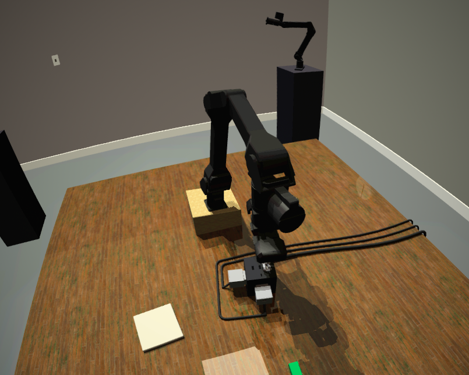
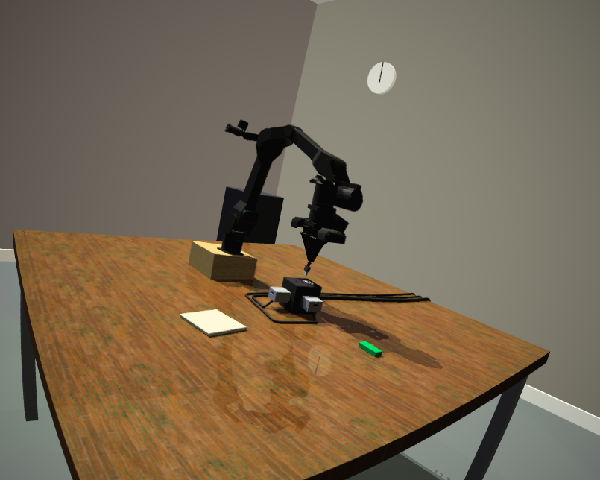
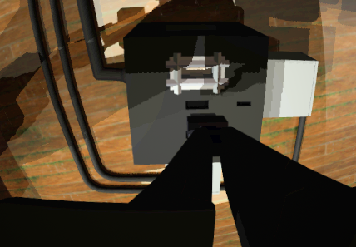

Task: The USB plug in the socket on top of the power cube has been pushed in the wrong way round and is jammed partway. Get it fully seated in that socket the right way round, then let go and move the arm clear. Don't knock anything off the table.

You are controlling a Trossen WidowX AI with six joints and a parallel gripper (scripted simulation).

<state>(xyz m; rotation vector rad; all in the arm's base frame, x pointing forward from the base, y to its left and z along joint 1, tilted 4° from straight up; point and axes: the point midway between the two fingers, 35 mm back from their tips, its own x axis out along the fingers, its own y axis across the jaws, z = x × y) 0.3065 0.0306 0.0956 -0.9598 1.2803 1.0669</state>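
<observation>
Right now the metal socket frame is 60 mm below my gripper tip and 10 mm to the left of it. The rest, counted from my gripper tip: USB plug 20 mm below; green block 270 mm ahead, 130 mm below, 40 mm to the right.
</observation>
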